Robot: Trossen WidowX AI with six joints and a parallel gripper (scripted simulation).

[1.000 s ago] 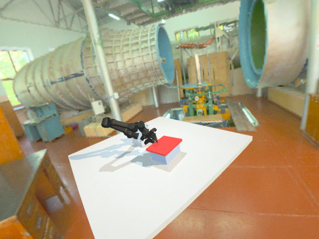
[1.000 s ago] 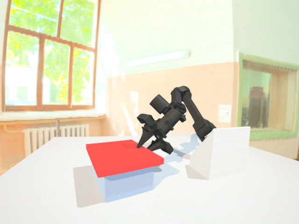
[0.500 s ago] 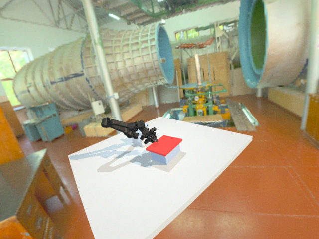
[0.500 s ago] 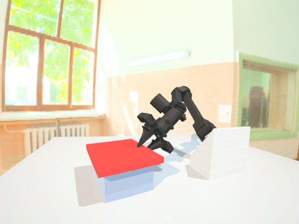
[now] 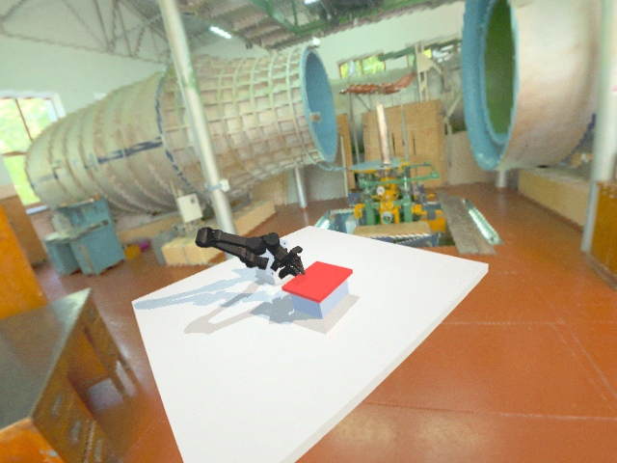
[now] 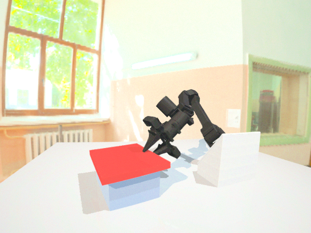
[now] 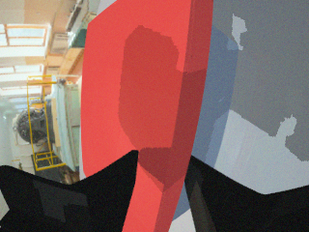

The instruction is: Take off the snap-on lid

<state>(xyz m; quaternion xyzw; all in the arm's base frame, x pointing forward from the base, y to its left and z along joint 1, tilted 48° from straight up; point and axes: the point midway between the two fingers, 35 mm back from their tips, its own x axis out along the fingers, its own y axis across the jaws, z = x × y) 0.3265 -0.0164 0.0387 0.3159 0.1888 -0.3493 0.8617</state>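
Right now the red lid is 8 cm ahead of my gripper tip and 1 cm to the left of it. Also, from my gripper tip: storage box: 8 cm ahead, 1 cm to the left, 5 cm below.
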